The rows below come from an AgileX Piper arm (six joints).
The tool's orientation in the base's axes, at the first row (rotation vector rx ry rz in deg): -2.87, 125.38, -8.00
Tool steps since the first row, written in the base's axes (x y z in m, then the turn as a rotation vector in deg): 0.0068, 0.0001, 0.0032, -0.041, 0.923, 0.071; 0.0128, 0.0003, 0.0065, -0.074, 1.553, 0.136; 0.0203, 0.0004, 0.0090, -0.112, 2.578, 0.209; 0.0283, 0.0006, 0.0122, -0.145, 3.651, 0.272; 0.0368, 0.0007, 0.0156, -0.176, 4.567, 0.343; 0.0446, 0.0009, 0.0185, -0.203, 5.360, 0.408; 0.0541, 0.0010, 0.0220, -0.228, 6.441, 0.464; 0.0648, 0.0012, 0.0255, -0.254, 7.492, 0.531; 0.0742, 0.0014, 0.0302, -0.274, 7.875, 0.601; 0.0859, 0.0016, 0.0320, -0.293, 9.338, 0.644; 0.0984, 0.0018, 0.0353, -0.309, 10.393, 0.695; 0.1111, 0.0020, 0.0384, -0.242, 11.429, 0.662
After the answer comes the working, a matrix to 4 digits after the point.
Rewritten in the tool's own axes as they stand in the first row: -0.0066, -0.0002, 0.0037, -0.115, 0.907, -0.150; -0.0127, -0.0003, 0.0066, -0.203, 1.524, -0.266; -0.0191, -0.0004, 0.0113, -0.330, 2.533, -0.423; -0.0264, -0.0004, 0.0159, -0.456, 3.590, -0.574; -0.0341, -0.0006, 0.0209, -0.576, 4.490, -0.715; -0.0410, -0.0006, 0.0255, -0.682, 5.269, -0.840; -0.0494, -0.0008, 0.0312, -0.808, 6.336, -0.981; -0.0584, -0.0008, 0.0379, -0.939, 7.371, -1.127; -0.0677, -0.0010, 0.0428, -1.018, 7.742, -1.215; -0.0760, -0.0009, 0.0512, -1.170, 9.189, -1.375; -0.0860, -0.0009, 0.0595, -1.294, 10.230, -1.504; -0.0959, -0.0008, 0.0680, -1.398, 11.264, -1.516
The tool's axes in the first row as the columns of a matrix, in the base's axes (rounded; the answer above uses it unrounded):
-0.5823, 0.0156, 0.8129
-0.0878, 0.9928, -0.0820
-0.8083, -0.1191, -0.5767

